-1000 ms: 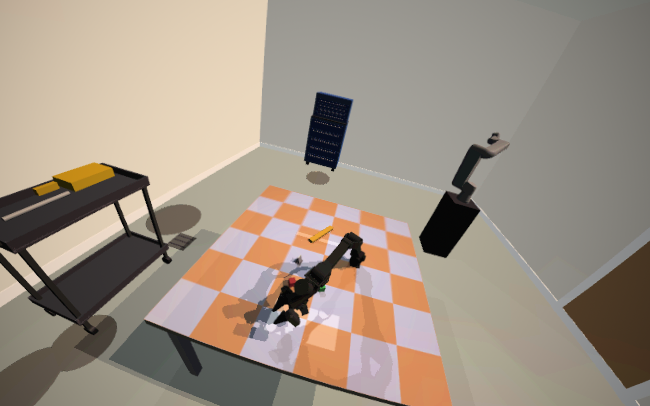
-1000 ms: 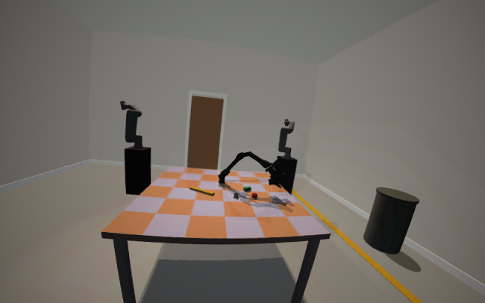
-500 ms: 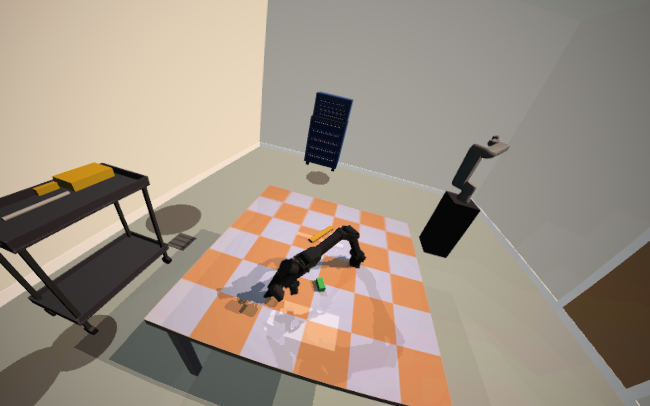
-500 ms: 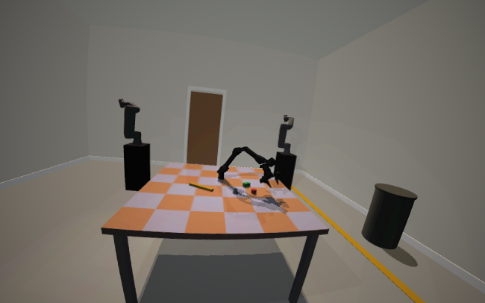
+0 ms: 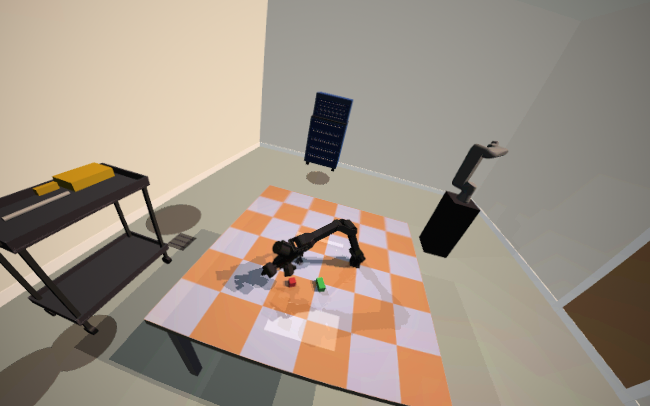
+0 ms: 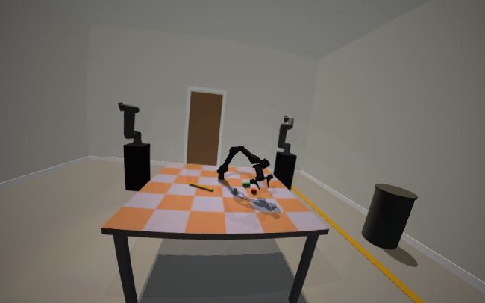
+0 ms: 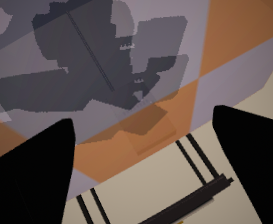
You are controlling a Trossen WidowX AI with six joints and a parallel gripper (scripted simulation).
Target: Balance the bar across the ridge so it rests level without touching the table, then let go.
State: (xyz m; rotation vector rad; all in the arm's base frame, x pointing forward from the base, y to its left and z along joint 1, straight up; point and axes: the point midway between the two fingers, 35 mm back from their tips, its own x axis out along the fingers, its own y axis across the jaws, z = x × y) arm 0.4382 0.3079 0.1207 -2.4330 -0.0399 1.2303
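Right now the yellow-and-dark striped bar is 20 cm behind my gripper tip, 50 cm to the right of it and 9 cm below it. Also, from my gripper tip: red cube 13 cm behind, 4 cm to the right, 8 cm below; green cube 28 cm behind, 8 cm to the right, 8 cm below.
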